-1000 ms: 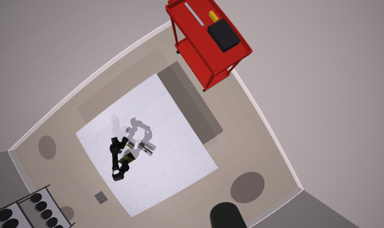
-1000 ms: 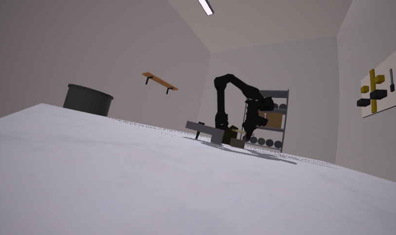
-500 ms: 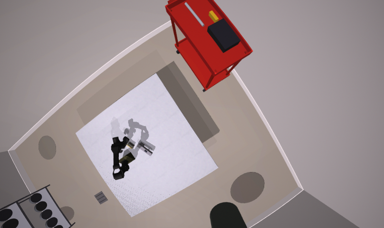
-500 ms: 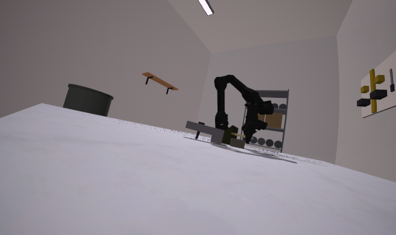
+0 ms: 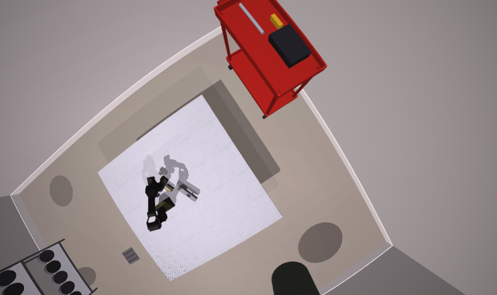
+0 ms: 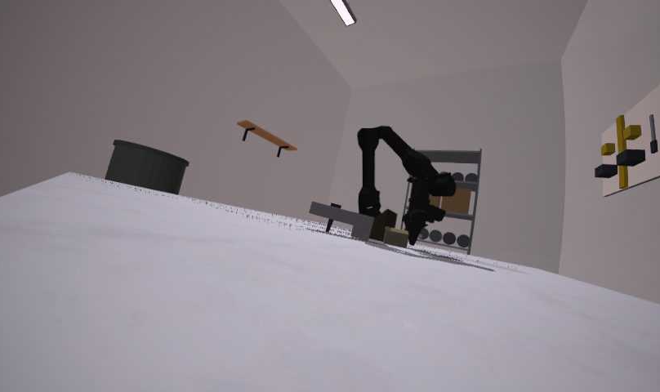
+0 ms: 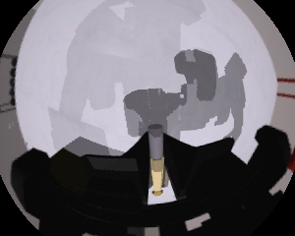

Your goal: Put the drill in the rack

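Now: gripper tip 2 cm short of the drill, 4 cm to the left of it and 4 cm below it. Also, from my gripper tip: grey block (16 cm ahead, 17 cm to the right, 4 cm above).
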